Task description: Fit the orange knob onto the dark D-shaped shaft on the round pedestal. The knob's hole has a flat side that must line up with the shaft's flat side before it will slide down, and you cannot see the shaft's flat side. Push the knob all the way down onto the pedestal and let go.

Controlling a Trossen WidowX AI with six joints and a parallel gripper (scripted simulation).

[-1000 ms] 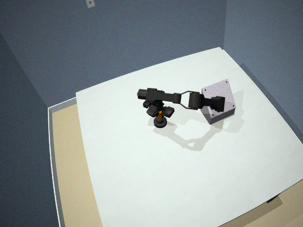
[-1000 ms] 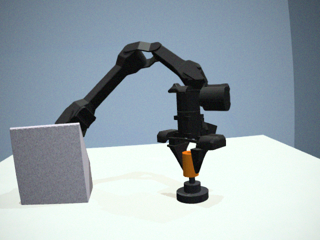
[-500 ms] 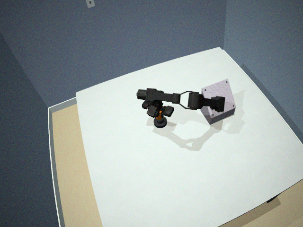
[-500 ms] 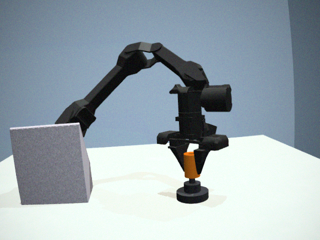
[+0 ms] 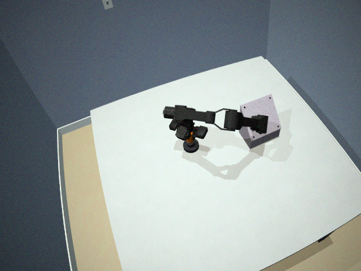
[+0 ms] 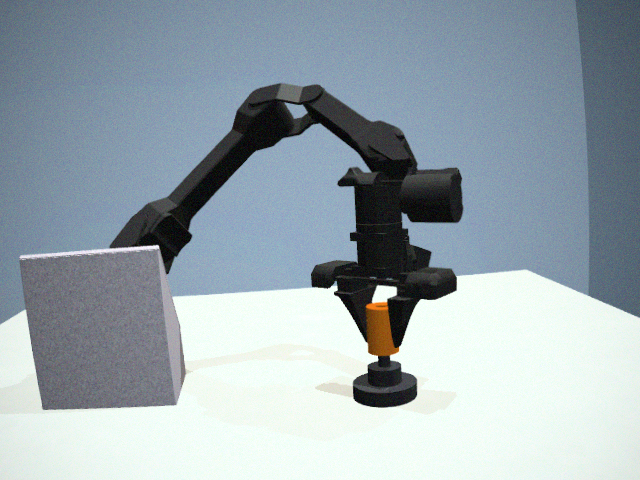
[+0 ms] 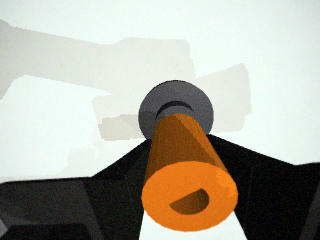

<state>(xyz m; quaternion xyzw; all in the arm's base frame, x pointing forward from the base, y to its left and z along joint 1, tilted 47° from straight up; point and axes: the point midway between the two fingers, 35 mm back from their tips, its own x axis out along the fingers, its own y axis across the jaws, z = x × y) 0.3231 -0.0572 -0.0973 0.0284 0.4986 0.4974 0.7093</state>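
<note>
Right now the orange knob is 2 cm above my gripper tip. From my gripper tip the other things lie so: dark round pedestal (4 cm below).
</note>
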